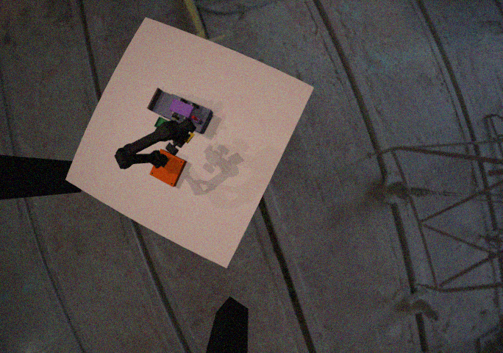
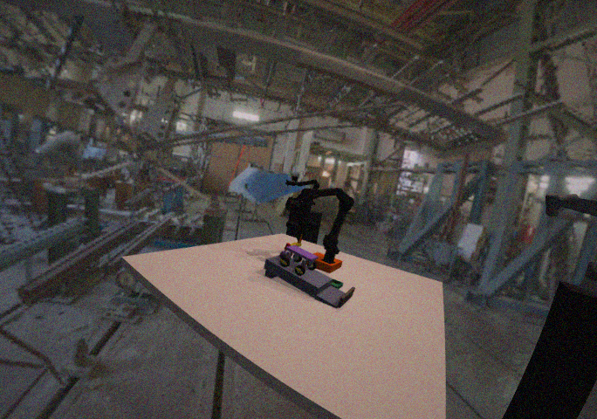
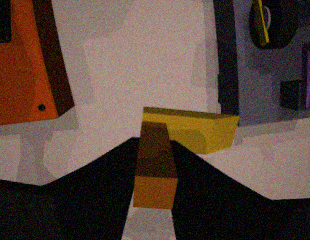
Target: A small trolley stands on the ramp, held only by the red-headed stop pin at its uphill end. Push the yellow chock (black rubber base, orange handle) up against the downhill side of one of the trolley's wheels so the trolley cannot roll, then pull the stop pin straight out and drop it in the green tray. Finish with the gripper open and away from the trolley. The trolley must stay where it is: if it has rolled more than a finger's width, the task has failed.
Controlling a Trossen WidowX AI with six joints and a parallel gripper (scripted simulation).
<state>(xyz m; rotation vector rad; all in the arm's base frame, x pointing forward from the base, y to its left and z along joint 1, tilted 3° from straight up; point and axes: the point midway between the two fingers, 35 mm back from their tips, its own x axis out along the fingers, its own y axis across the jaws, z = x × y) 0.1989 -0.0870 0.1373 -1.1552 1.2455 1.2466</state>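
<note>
Now: gripper tip 130 mm short of the trolley, 140 mm to the right of it and 50 mm above it. The rest, counted from my gripper tip: grey-purple ramp 130 mm ahead, 140 mm to the left, 110 mm below; then red-headed stop pin 130 mm ahead, 40 mm to the left, 30 mm below; then yellow chock 20 mm ahead, 10 mm below.
</note>
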